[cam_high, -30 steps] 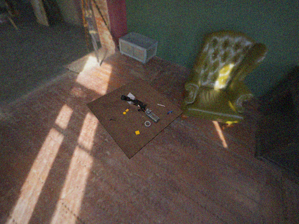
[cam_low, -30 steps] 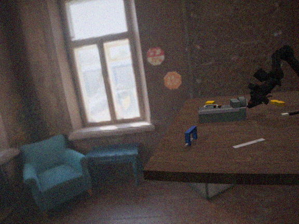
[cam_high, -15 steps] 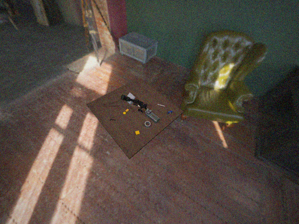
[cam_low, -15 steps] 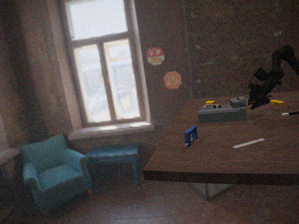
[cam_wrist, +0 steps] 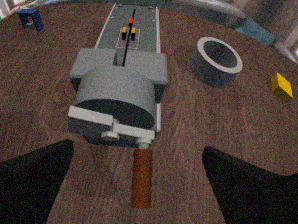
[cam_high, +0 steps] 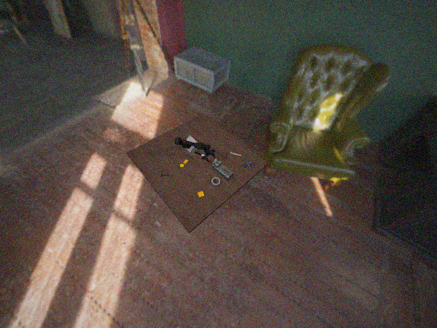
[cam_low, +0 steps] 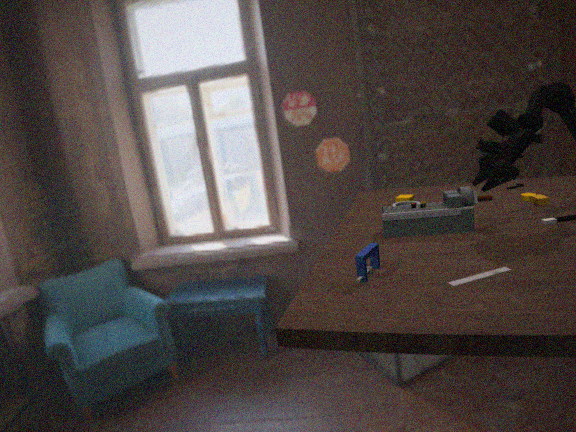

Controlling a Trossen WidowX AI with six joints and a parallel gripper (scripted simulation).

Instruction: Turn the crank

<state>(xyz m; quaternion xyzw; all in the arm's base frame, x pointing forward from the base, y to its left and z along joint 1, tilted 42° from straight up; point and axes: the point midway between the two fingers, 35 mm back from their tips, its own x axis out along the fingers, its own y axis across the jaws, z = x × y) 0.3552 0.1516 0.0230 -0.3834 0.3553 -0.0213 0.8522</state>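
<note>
Right now my gripper tip is 3 cm above the crank handle, 1 cm to the left of it and 1 cm past it. From my gripper tip the other things lie so: yellow block 33 cm to the right, 27 cm ahead, 10 cm below; white strip 38 cm to the left, 11 cm below, 1 cm ahead; red pointer 18 cm ahead, 7 cm to the left, 3 cm below.
</note>
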